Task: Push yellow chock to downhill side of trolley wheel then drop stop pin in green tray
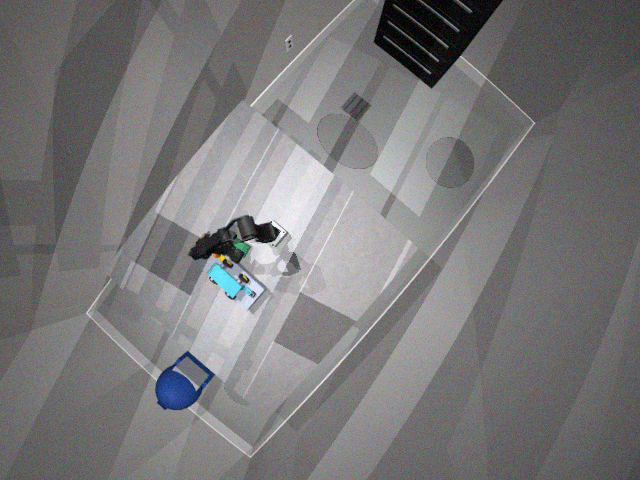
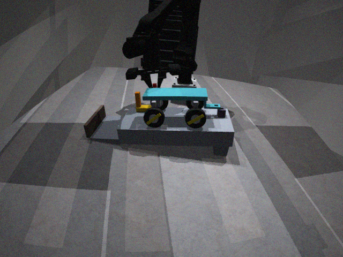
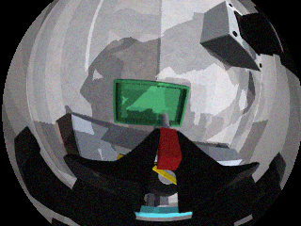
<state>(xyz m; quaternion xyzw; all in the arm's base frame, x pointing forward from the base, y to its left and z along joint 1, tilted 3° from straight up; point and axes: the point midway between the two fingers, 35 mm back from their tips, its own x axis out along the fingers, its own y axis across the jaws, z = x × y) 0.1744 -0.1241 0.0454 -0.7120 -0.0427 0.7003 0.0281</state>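
My gripper tip is now 1 cm to the left of the green tray and 10 cm above it. Also, from my gripper tip: yellow chock (8 cm ahead, 3 cm to the right, 1 cm below); red-headed stop pin (right at my gripper tip); trolley (14 cm ahead, 6 cm to the left, 2 cm above).
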